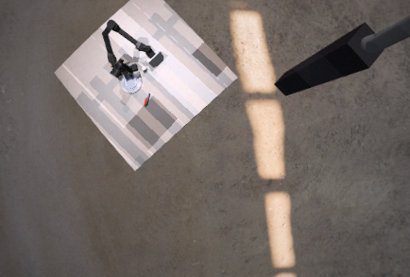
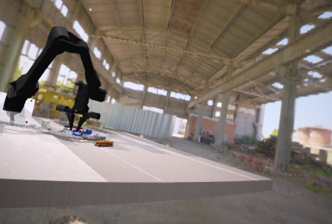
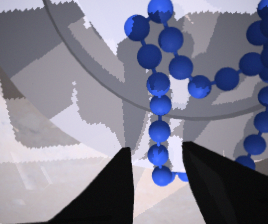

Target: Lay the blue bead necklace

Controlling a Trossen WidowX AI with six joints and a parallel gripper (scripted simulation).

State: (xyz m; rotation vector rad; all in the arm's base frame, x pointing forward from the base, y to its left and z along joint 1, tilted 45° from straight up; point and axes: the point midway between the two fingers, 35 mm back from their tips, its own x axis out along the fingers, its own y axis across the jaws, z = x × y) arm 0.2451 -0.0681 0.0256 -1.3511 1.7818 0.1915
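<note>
My gripper tip is 7 cm short of the round white bead board, 6 cm to the right of it and 1 cm above it. From my gripper tip the other things lie so: small white block 11 cm behind, 7 cm to the left; then red pen-like object 29 cm to the left, 9 cm ahead, 1 cm below.
</note>
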